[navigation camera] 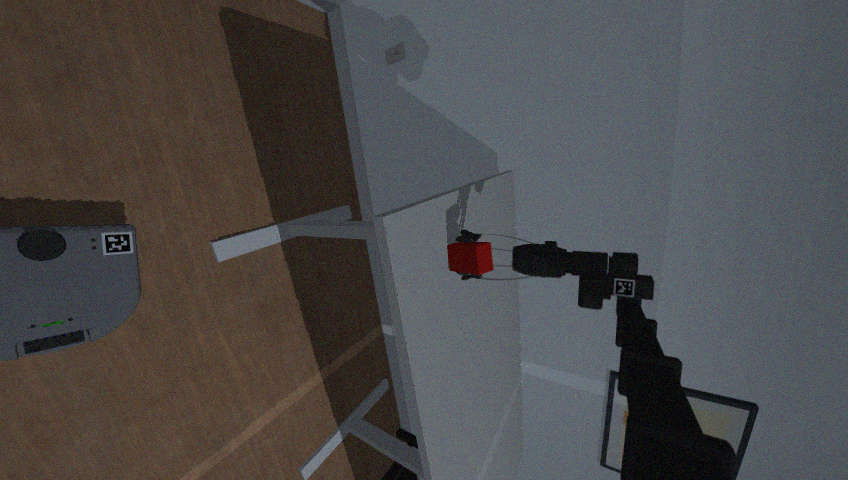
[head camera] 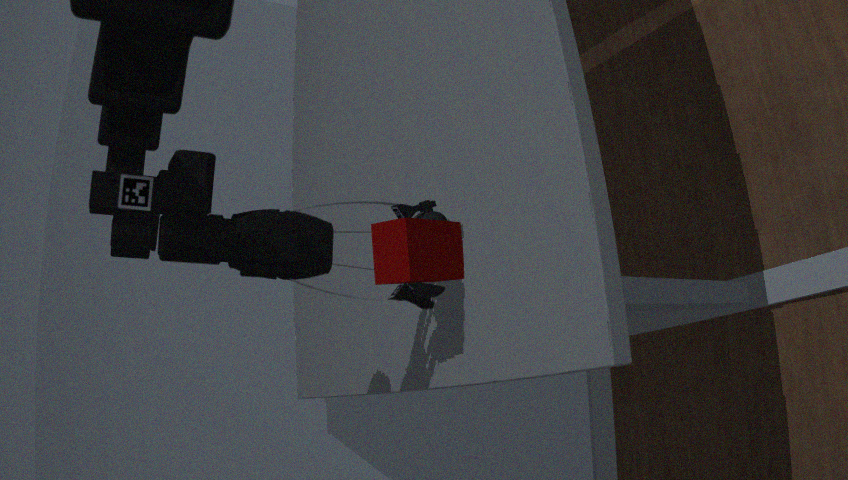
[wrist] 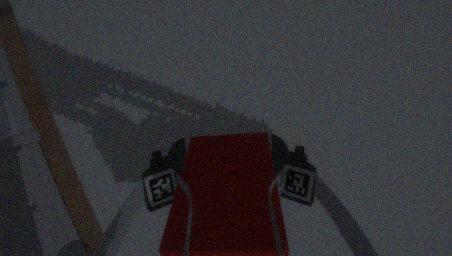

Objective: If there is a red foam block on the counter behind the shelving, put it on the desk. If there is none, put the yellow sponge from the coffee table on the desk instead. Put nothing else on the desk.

my gripper: navigation camera; head camera; wrist 228, 153
same spot on my gripper: (navigation camera: 467, 237) = (head camera: 420, 293)
